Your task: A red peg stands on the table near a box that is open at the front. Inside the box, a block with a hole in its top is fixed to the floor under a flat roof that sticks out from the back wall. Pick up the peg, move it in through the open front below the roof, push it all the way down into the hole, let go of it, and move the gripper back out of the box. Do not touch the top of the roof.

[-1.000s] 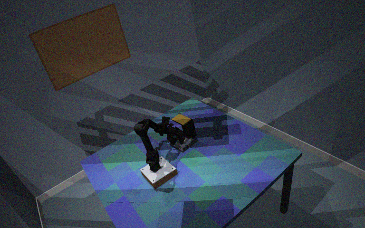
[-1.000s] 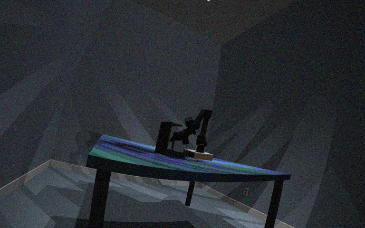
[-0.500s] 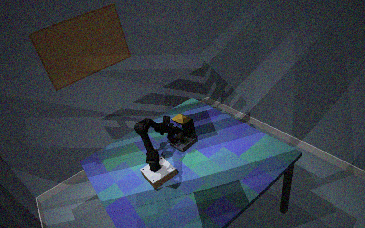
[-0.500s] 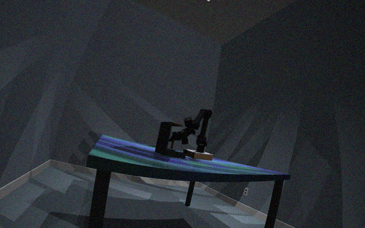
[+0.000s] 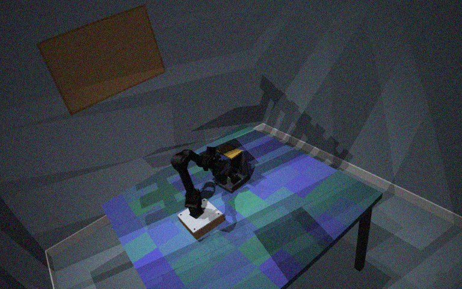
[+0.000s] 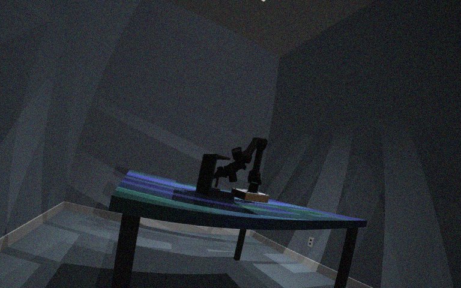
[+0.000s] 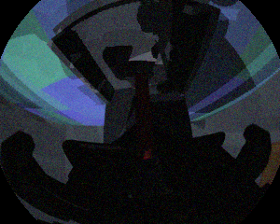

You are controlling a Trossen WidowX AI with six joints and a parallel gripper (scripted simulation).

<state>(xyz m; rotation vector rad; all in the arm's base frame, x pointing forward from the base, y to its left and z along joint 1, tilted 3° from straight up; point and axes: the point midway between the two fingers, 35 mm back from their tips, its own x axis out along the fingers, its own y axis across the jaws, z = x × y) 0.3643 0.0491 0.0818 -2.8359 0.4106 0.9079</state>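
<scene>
Right now my gripper tip is 12 cm below the orange roof. The rest, counted from my gripper tip: red peg (3 cm behind, 1 cm to the left, 1 cm below).
</scene>
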